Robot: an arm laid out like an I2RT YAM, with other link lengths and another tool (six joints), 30 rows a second.
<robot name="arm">
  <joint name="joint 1" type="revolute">
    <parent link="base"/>
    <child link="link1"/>
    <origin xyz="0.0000 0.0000 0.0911" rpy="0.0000 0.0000 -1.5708"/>
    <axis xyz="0 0 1"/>
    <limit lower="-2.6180" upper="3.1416"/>
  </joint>
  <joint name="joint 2" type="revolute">
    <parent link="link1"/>
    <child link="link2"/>
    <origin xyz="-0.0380 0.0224 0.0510" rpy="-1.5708 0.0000 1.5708"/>
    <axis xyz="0 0 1"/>
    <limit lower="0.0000" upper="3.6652"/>
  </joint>
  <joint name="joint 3" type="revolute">
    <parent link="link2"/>
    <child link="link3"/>
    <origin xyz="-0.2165 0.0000 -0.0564" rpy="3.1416 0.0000 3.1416"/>
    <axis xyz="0 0 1"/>
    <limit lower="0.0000" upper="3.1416"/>
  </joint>
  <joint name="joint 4" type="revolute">
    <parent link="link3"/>
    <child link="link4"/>
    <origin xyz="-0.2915 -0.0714 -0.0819" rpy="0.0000 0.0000 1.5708"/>
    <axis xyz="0 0 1"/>
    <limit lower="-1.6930" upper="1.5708"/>
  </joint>
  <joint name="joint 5" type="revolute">
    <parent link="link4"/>
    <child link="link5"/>
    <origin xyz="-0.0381 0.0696 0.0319" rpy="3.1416 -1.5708 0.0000"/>
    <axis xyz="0 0 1"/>
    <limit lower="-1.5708" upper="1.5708"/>
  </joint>
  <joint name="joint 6" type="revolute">
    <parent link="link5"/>
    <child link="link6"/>
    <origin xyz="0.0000 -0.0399 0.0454" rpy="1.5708 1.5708 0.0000"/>
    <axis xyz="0 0 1"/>
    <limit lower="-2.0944" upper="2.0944"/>
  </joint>
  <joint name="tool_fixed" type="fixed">
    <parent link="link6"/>
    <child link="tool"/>
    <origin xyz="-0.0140 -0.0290 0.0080" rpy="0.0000 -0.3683 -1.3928"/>
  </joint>
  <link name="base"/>
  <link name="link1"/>
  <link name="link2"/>
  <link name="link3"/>
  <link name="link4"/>
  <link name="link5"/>
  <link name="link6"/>
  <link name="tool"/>
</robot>
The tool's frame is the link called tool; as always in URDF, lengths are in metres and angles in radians.
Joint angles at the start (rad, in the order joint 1, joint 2, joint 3, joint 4, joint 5, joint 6):
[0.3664 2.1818 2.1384 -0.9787 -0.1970 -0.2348]
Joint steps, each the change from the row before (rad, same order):
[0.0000 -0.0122 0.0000 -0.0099 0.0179 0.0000]
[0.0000 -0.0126 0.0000 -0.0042 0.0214 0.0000]
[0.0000 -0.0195 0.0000 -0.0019 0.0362 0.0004]
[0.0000 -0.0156 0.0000 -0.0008 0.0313 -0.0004]
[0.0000 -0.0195 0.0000 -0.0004 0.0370 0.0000]
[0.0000 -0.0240 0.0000 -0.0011 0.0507 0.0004]
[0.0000 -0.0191 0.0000 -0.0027 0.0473 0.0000]
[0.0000 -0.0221 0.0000 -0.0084 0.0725 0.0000]
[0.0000 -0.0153 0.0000 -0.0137 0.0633 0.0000]
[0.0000 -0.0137 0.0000 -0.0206 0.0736 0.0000]
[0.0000 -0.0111 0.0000 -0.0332 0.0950 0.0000]
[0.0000 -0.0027 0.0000 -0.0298 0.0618 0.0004]
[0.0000 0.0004 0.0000 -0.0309 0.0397 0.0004]
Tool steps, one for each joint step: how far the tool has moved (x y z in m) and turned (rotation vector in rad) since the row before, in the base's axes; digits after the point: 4 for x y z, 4 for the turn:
[-0.0019 -0.0015 0.0047 -0.0134 -0.0076 -0.0094]
[-0.0013 -0.0015 0.0049 -0.0140 -0.0144 -0.0113]
[-0.0016 -0.0023 0.0077 -0.0220 -0.0272 -0.0198]
[-0.0012 -0.0020 0.0061 -0.0193 -0.0233 -0.0169]
[-0.0017 -0.0025 0.0078 -0.0216 -0.0288 -0.0209]
[-0.0022 -0.0034 0.0095 -0.0300 -0.0360 -0.0299]
[-0.0019 -0.0032 0.0073 -0.0295 -0.0289 -0.0283]
[-0.0024 -0.0048 0.0080 -0.0487 -0.0334 -0.0443]
[-0.0023 -0.0043 0.0050 -0.0459 -0.0193 -0.0390]
[-0.0026 -0.0051 0.0039 -0.0567 -0.0144 -0.0452]
[-0.0032 -0.0066 0.0022 -0.0787 -0.0065 -0.0573]
[-0.0023 -0.0044 -0.0006 -0.0563 0.0072 -0.0364]
[-0.0025 -0.0032 -0.0017 -0.0417 0.0173 -0.0225]

